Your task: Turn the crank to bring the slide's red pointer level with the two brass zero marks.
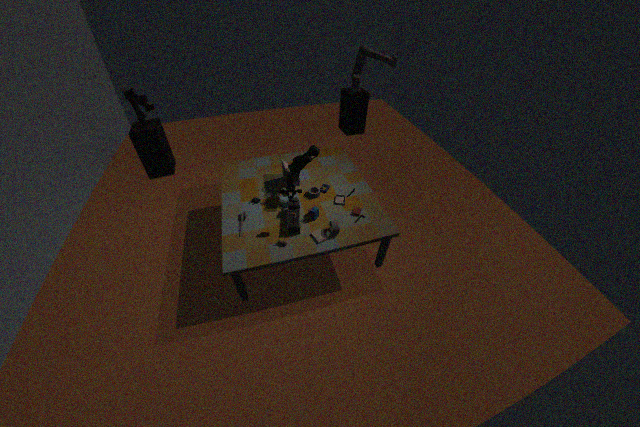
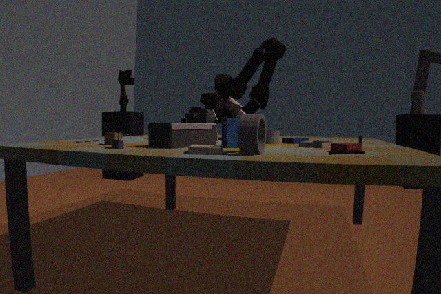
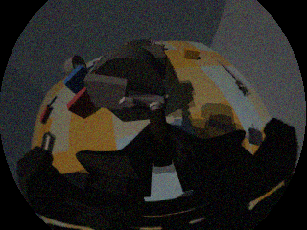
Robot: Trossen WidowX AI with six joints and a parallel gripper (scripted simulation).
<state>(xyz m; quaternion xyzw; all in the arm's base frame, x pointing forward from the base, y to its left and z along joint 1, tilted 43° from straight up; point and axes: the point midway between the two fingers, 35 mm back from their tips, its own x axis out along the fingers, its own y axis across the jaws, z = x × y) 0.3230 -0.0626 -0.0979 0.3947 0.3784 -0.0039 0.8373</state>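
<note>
Now: gripper tip 160 mm short of the red pointer, 30 mm to the left of it and 30 mm below it. The rest, counted from my gripper tip: blue block 180 mm ahead, 140 mm to the left, 10 mm below; yellow block 260 mm to the right, 220 mm ahead, 30 mm below; dark crank handle 20 mm behind, 20 mm above, 10 mm to the left.
</note>
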